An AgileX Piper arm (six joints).
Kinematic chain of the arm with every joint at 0, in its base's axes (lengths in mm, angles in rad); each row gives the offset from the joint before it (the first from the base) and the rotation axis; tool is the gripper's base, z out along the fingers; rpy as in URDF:
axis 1: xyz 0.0 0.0 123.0 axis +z
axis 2: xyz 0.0 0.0 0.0 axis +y
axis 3: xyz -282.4 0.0 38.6 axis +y
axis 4: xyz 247.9 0.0 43.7 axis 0.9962 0 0.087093
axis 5: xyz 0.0 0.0 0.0 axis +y
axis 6: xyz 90.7 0.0 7.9 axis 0.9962 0 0.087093
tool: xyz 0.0 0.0 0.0 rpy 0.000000 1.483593 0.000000
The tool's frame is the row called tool.
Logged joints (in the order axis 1, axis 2, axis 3, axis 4, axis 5, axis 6), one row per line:
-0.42, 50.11, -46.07, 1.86, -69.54, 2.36
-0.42, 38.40, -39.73, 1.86, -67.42, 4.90
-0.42, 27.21, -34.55, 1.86, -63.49, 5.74
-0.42, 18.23, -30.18, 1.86, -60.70, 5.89
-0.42, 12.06, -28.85, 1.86, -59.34, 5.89
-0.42, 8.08, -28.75, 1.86, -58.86, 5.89
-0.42, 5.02, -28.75, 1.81, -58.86, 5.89
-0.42, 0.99, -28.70, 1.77, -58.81, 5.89
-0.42, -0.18, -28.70, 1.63, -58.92, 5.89
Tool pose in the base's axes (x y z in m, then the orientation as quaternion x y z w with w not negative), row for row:
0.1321, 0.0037, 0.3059, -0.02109, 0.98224, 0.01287, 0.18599
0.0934, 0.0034, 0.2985, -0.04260, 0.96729, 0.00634, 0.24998
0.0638, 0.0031, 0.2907, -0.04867, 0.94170, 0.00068, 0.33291
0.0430, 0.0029, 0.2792, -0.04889, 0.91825, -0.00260, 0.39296
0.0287, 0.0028, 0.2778, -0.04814, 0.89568, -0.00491, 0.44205
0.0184, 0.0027, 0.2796, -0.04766, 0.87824, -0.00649, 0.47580
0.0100, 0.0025, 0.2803, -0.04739, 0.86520, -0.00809, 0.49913
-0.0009, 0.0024, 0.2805, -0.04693, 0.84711, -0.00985, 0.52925
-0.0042, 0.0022, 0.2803, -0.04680, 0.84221, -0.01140, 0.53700
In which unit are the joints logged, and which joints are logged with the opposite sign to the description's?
The joints are logged in degrees. Opposite sign: axis 1, axis 5, axis 6.
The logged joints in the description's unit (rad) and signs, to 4 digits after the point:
0.0073, 0.8746, -0.8041, 0.0325, 1.2137, -0.0412
0.0073, 0.6702, -0.6934, 0.0325, 1.1767, -0.0855
0.0073, 0.4749, -0.6030, 0.0325, 1.1081, -0.1002
0.0073, 0.3182, -0.5267, 0.0325, 1.0594, -0.1028
0.0073, 0.2105, -0.5035, 0.0325, 1.0357, -0.1028
0.0073, 0.1410, -0.5018, 0.0325, 1.0273, -0.1028
0.0073, 0.0876, -0.5018, 0.0316, 1.0273, -0.1028
0.0073, 0.0173, -0.5009, 0.0309, 1.0264, -0.1028
0.0073, -0.0031, -0.5009, 0.0284, 1.0283, -0.1028

